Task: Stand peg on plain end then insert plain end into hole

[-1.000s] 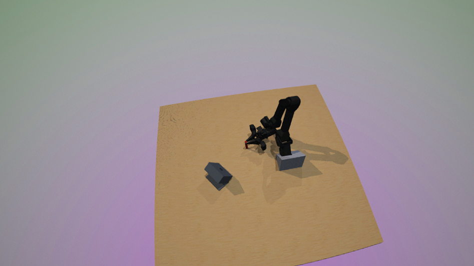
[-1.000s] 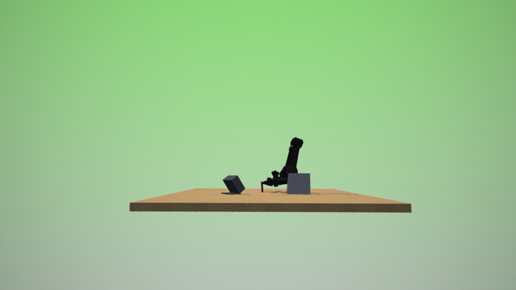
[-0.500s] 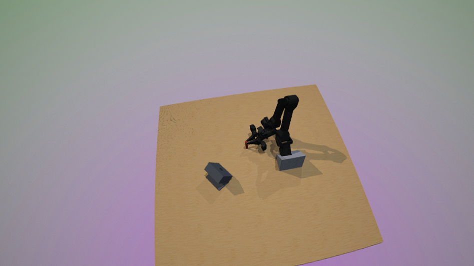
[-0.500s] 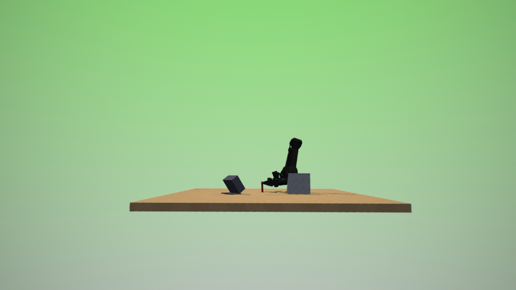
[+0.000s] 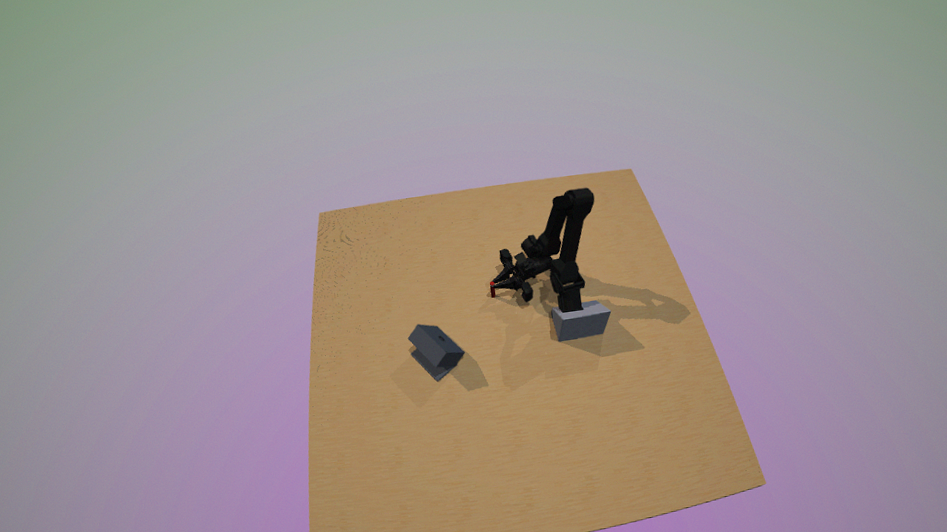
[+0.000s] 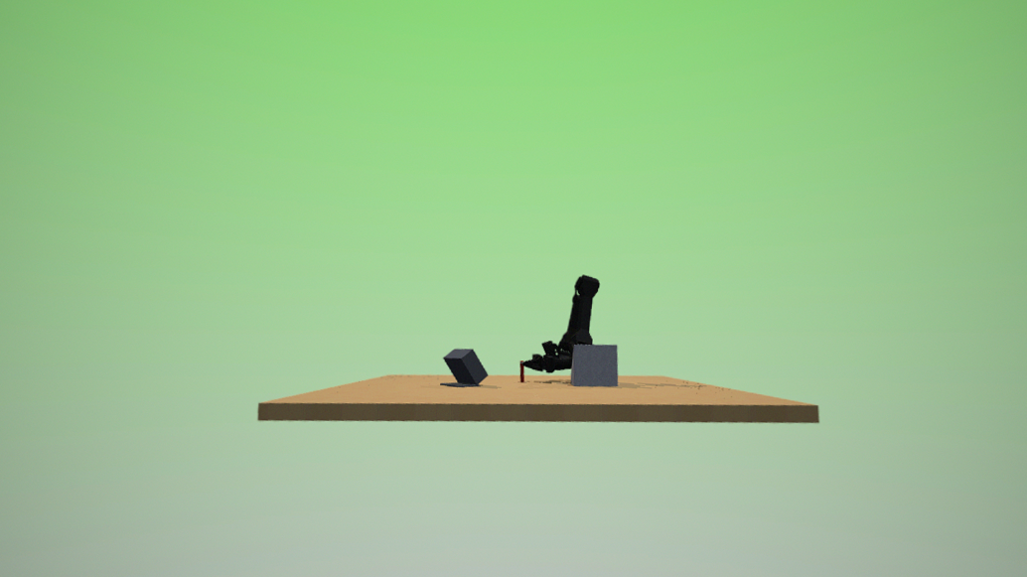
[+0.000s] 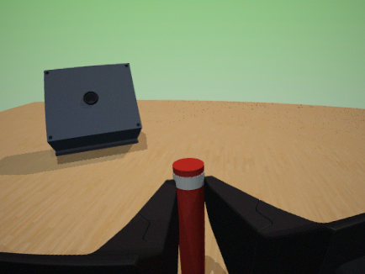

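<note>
Now: gripper tip 1 cm above the red peg. The rest, counted from my gripper tip: grey sloped panel (19 cm ahead, 19 cm to the left).
</note>
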